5 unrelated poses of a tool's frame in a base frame.
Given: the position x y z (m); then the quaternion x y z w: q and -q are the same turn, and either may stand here.
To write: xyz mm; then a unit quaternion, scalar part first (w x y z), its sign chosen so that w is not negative. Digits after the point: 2 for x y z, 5 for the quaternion.
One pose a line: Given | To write
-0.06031 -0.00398 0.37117 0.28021 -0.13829 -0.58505 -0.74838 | -60.31 -3.98 371.17 0.74838 -0.28021 0.13829 0.58505
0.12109 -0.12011 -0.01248 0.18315 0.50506 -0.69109 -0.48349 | 121.09 -120.11 -12.48 0.48349 -0.18315 -0.50506 0.69109
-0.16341 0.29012 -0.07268 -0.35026 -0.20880 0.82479 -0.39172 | -163.41 290.12 -72.68 0.39172 0.35026 0.20880 -0.82479
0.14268 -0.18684 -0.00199 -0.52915 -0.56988 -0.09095 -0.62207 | 142.68 -186.84 -1.99 0.62207 0.52915 0.56988 0.09095
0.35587 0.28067 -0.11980 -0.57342 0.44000 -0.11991 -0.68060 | 355.87 280.67 -119.80 0.68060 0.57342 -0.44000 0.11991
